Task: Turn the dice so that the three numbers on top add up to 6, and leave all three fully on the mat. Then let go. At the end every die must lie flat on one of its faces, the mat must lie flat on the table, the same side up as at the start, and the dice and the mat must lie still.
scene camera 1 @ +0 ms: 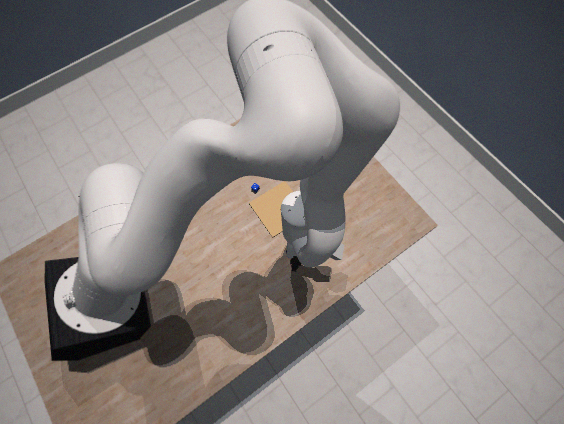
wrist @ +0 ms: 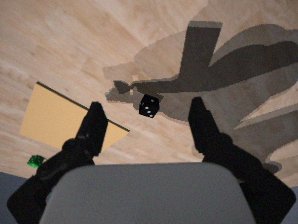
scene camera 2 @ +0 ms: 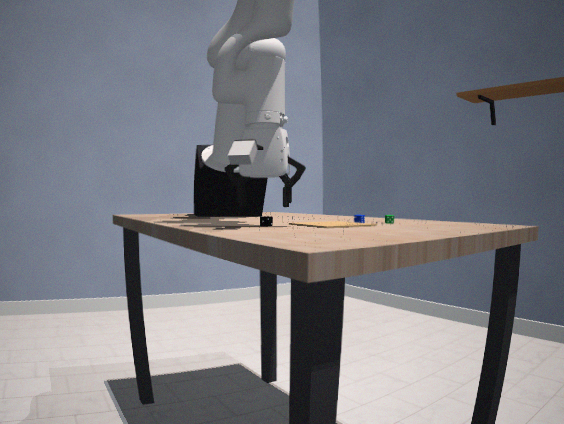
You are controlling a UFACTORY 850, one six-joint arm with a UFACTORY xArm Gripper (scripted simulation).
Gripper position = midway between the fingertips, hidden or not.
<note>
In view: my gripper [wrist: 146, 109] and a tan mat [scene camera 1: 267, 206].
The tan mat shows as well in the wrist view [wrist: 51, 118].
</note>
